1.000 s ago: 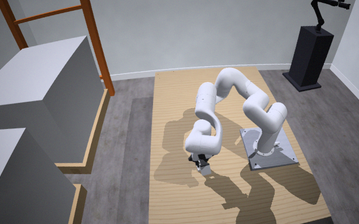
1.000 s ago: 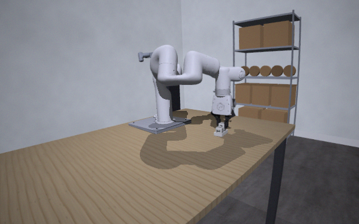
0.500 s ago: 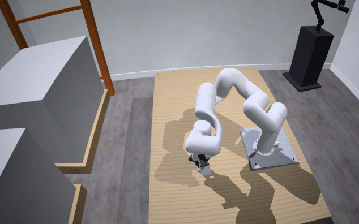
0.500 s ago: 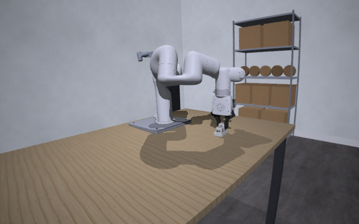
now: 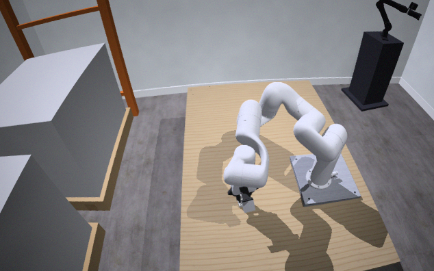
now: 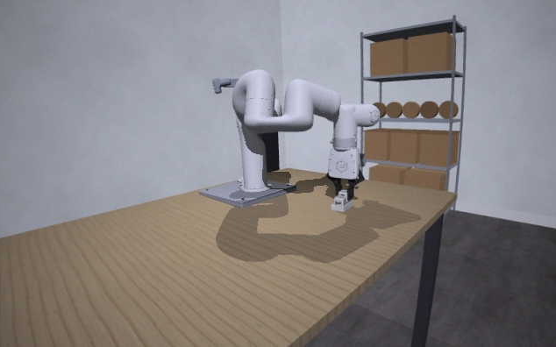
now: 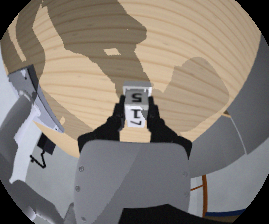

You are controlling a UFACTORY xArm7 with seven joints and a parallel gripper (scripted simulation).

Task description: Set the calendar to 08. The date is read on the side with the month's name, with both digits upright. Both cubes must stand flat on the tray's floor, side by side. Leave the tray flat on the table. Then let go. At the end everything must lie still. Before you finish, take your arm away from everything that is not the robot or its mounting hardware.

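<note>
Now: the white tray 20 mm to the right of my hand and 40 mm below it. From my hand the other things lie so: white digit cube: 10 mm below.
</note>
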